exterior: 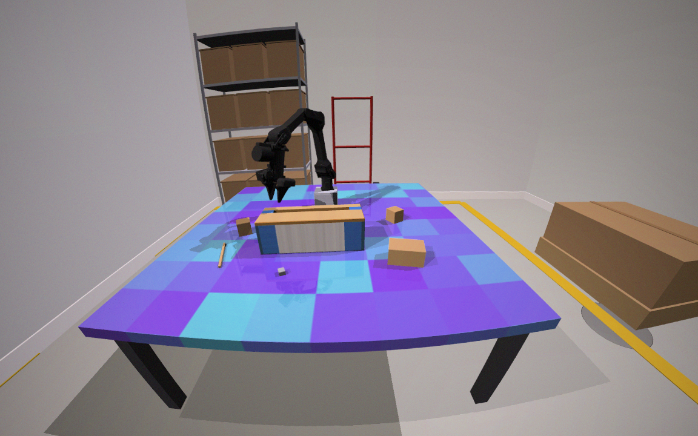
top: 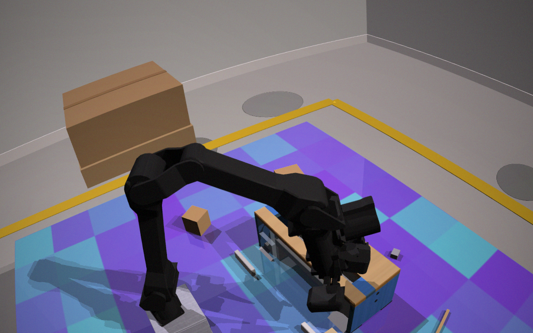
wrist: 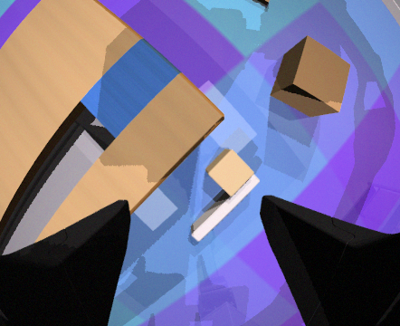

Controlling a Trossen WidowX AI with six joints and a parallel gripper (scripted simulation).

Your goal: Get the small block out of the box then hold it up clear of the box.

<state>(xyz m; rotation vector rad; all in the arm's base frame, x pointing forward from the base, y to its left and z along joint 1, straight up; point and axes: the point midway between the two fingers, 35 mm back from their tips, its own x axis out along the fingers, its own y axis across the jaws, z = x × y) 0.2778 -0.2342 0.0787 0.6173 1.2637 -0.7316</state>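
My gripper tip is now 30 mm past the tan block, 20 mm to the left of it and 130 mm above it. From my gripper tip the other things lie so: clear-fronted box: 70 mm ahead, 140 mm to the left, 90 mm below; flat carton: 290 mm ahead, 450 mm to the left, 120 mm below; wooden stick: 140 mm ahead, 210 mm to the right, 140 mm below.
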